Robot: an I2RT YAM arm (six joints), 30 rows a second.
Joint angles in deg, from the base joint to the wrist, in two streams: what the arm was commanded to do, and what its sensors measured. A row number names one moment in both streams.
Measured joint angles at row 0:
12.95, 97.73, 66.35, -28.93, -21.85, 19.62
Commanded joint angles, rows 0 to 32:
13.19, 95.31, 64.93, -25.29, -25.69, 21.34
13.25, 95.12, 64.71, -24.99, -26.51, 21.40
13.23, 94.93, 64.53, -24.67, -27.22, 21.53
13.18, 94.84, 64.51, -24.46, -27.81, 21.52
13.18, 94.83, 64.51, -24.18, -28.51, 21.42
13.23, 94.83, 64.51, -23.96, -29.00, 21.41
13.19, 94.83, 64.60, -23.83, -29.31, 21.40
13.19, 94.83, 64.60, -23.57, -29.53, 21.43
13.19, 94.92, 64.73, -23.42, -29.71, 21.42
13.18, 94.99, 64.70, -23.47, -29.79, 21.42
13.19, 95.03, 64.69, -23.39, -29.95, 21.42
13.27, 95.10, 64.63, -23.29, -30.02, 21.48
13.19, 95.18, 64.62, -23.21, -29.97, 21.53
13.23, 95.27, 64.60, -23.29, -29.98, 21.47
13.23, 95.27, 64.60, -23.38, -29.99, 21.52
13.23, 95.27, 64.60, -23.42, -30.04, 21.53
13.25, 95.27, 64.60, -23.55, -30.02, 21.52
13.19, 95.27, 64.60, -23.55, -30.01, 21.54
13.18, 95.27, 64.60, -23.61, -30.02, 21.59
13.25, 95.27, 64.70, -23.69, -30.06, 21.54
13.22, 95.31, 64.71, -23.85, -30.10, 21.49
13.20, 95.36, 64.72, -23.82, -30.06, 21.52
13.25, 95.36, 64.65, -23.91, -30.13, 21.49
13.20, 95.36, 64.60, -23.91, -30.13, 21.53
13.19, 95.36, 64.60, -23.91, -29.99, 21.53
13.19, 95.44, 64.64, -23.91, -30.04, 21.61
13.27, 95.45, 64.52, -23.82, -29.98, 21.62
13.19, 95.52, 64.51, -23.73, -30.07, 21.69
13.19, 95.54, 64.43, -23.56, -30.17, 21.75
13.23, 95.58, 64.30, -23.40, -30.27, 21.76
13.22, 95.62, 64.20, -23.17, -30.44, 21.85
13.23, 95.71, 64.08, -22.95, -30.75, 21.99
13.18, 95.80, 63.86, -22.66, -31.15, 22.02
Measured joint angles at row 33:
12.95, 96.23, 64.82, -23.68, -30.00, 21.74
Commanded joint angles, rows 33 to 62:
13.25, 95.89, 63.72, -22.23, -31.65, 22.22
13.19, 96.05, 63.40, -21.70, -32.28, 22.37
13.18, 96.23, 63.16, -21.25, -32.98, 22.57
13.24, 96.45, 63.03, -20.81, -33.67, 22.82
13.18, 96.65, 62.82, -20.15, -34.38, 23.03
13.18, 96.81, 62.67, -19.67, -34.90, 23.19
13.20, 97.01, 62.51, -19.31, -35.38, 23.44
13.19, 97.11, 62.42, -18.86, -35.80, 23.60
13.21, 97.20, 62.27, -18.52, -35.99, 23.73
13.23, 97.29, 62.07, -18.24, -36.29, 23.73
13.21, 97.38, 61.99, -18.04, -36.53, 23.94
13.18, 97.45, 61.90, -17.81, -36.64, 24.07
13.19, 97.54, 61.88, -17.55, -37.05, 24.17
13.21, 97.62, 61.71, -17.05, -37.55, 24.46
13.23, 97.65, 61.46, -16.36, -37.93, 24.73
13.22, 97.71, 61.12, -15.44, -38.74, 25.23
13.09, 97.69, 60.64, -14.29, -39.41, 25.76
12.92, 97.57, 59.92, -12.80, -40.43, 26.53
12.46, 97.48, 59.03, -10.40, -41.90, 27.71
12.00, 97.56, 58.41, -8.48, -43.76, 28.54
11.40, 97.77, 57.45, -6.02, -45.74, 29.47
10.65, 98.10, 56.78, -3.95, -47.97, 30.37
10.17, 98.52, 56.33, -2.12, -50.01, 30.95
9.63, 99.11, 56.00, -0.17, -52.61, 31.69
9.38, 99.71, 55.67, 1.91, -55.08, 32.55
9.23, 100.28, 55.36, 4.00, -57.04, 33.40
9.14, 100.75, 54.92, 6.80, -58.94, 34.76
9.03, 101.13, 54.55, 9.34, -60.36, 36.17
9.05, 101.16, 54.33, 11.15, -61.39, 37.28
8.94, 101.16, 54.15, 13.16, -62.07, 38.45
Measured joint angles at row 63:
8.99, 100.64, 54.94, 3.46, -55.11, 34.00
